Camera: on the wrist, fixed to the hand. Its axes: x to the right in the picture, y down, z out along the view.
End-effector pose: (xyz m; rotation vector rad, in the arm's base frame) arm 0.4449 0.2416 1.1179 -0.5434 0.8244 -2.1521
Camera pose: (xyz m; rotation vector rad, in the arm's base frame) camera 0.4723 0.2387 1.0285 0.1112 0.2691 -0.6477
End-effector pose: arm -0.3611 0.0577 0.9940 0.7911 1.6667 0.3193
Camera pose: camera -0.3767 0.1077 1.0715 2.3138 0.4480 0.8286
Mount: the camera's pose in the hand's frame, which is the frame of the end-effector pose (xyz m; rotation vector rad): -0.0251 0.0780 -0.0451 0.4794 -0.3165 1.6236
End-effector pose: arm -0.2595 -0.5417 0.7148 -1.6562 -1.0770 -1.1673
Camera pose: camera -0.2026 -0.6117 0.6899 -1.6007 0.0821 0.3903
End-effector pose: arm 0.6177 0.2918 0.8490 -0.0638 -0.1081 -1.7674
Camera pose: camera 0.6999 0.2962 0.8045 -0.0528 -0.5307 -0.0752
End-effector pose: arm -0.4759 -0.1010 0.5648 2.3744 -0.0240 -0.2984
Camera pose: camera -0.4851 -0.1252 0.6547 1.9118 -2.1621 0.1719
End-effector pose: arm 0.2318 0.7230 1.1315 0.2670 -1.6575 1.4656
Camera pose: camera 0.2156 0.7752 1.0556 0.6314 1.2213 -2.2477
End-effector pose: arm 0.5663 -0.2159 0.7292 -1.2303 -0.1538 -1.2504
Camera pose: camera 0.5938 -0.2485 0.6460 -0.7031 0.2824 0.3875
